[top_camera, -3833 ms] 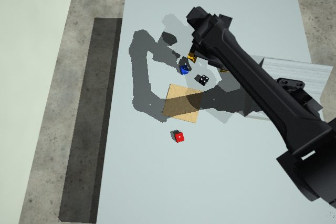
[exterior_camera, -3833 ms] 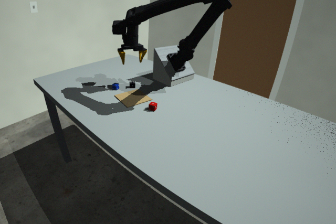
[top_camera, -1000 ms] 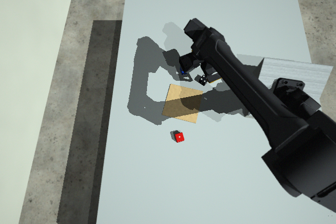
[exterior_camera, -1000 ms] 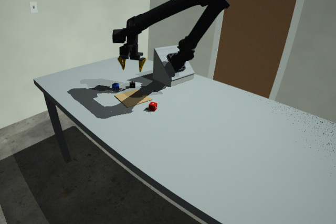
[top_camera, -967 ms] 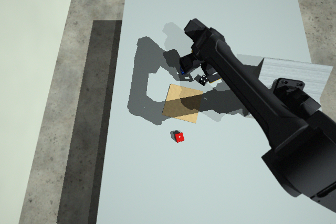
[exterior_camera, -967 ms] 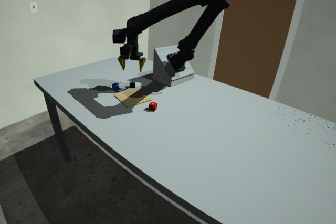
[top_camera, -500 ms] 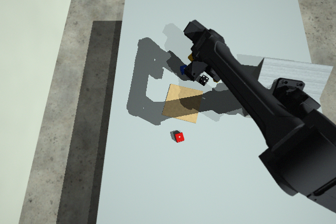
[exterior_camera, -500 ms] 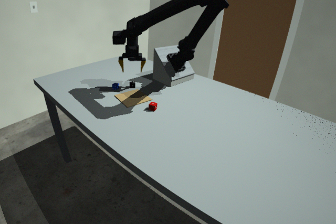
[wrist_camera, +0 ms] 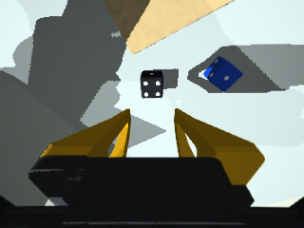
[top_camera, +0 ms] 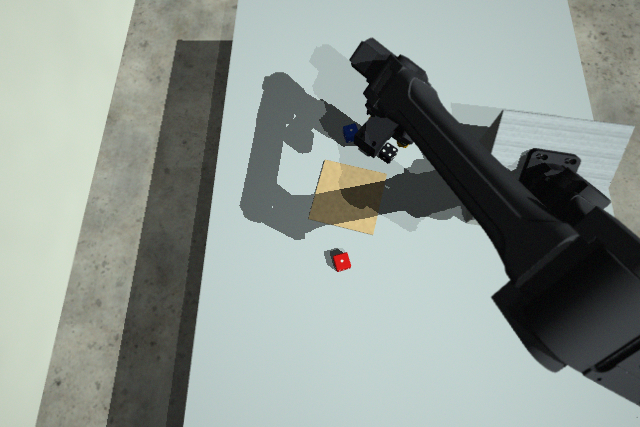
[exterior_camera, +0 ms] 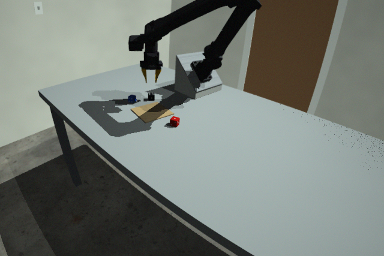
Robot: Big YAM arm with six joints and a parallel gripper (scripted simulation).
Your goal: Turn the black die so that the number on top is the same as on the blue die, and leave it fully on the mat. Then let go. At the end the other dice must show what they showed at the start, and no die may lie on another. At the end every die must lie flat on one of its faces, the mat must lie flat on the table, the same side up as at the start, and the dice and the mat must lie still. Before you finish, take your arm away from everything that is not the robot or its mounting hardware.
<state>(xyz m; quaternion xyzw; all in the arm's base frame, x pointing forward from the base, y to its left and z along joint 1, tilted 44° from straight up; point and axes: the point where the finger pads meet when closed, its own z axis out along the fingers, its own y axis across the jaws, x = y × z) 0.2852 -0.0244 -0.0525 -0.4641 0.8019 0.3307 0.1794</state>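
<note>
My hand is 80 mm above the black die. Round my hand: red die 250 mm to the left, 80 mm below, 60 mm ahead; then blue die 90 mm ahead, 80 mm below, 40 mm to the right; then tan mat 110 mm to the left, 100 mm below, 70 mm ahead.
</note>
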